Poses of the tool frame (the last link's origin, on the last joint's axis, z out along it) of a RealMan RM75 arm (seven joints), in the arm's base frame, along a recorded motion.
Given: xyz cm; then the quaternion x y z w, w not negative.
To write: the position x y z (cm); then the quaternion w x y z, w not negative. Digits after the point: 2 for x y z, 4 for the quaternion.
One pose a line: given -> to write
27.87 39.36 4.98 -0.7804 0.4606 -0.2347 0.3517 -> 27.87 39.36 4.98 0.3517 -0.7804 0.4606 -0.2347
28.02 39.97 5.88 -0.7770 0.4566 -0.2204 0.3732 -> 28.02 39.97 5.88 0.3732 -0.7770 0.4566 -0.2204
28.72 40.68 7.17 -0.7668 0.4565 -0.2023 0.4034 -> 28.72 40.68 7.17 0.4034 -0.7668 0.4565 -0.2023
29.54 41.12 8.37 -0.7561 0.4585 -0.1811 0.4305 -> 29.54 41.12 8.37 0.4305 -0.7561 0.4585 -0.1811
